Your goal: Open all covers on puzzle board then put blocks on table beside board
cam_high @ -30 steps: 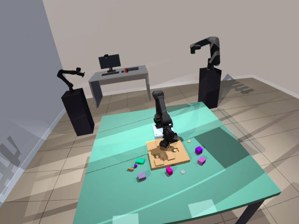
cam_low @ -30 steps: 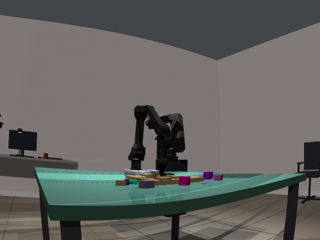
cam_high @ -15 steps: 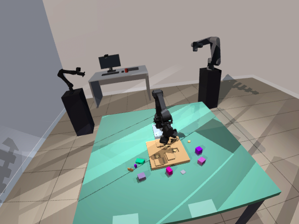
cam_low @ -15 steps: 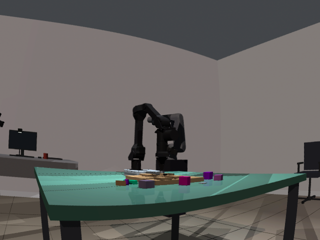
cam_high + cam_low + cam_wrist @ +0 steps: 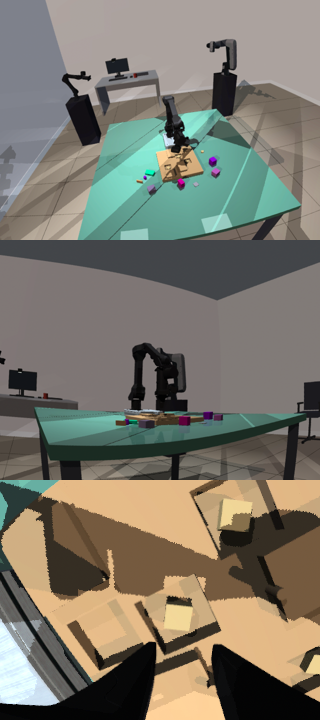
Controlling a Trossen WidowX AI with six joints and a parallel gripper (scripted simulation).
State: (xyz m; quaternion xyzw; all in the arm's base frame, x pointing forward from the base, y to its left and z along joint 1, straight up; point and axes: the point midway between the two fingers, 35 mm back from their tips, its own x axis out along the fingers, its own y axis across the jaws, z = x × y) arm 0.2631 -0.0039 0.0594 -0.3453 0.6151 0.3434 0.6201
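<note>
The tan puzzle board is 5 cm ahead of my gripper tip, 1 cm to the right of it and 5 cm below it. The rest, counted from my gripper tip: grey tile 28 cm ahead, 3 cm to the left, 7 cm below; magenta block 25 cm ahead, 6 cm to the right, 5 cm below; green block 9 cm ahead, 25 cm to the right, 6 cm below.
</note>
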